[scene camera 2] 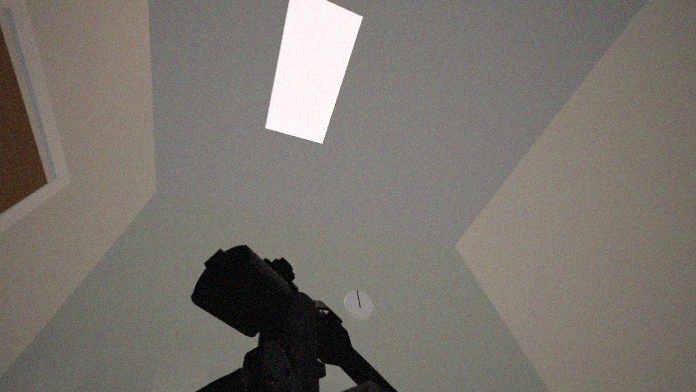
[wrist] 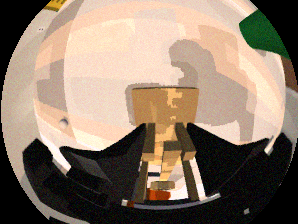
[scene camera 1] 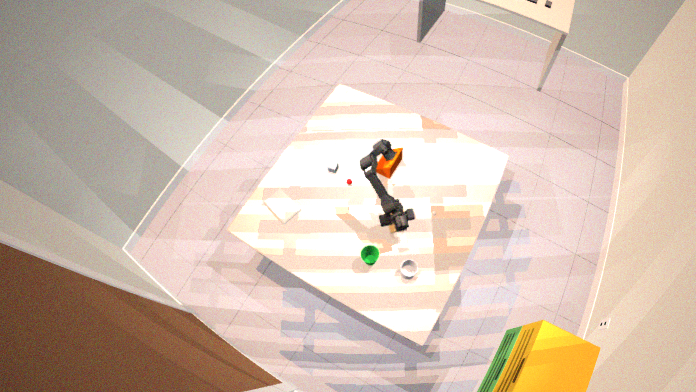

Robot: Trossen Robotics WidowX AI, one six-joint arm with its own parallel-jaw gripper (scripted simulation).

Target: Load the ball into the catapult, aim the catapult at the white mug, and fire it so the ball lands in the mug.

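Observation:
My gripper [wrist: 166,126] visible. Wooden catapult [wrist: 166,110] visible; out of frame in scene camera 2.

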